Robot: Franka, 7 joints.
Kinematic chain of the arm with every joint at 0, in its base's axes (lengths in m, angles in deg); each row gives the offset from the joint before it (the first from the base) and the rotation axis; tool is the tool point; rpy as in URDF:
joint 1: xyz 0 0 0.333 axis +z
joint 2: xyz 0 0 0 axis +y
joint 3: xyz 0 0 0.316 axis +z
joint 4: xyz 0.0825 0 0 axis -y
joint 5: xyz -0.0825 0 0.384 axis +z
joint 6: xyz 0 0 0 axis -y
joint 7: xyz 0.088 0 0 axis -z
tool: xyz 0 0 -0.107 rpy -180 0 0
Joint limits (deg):
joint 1: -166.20..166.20
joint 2: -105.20..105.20
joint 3: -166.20..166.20
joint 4: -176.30..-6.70
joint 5: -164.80..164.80
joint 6: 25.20..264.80
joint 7: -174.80..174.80
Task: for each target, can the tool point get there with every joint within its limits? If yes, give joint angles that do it. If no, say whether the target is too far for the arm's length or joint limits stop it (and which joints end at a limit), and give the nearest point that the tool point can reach.
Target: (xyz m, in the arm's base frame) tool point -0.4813 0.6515 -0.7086
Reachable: no: too far | nearest point -0.3306 0.4475 -0.2852 | short by 0.494 m
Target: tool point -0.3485 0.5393 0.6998
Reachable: yes | joints -6.76 -83.18 62.65 -89.46 48.48 171.35 95.53
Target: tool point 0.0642 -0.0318 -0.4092
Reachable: no: joint limits stop it (at a limit: joint 2) | nearest point 0.0906 -0.0449 -0.3285 | short by 0.086 m
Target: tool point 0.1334 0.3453 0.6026
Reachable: yes | joints 113.46 -46.93 -22.10 -141.47 89.70 186.15 -79.72
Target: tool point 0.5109 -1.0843 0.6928
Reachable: no: too far | nearest point 0.3502 -0.7433 0.5796 | short by 0.394 m
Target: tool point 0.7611 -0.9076 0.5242
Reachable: no: too far | nearest point 0.5442 -0.6490 0.4697 | short by 0.342 m
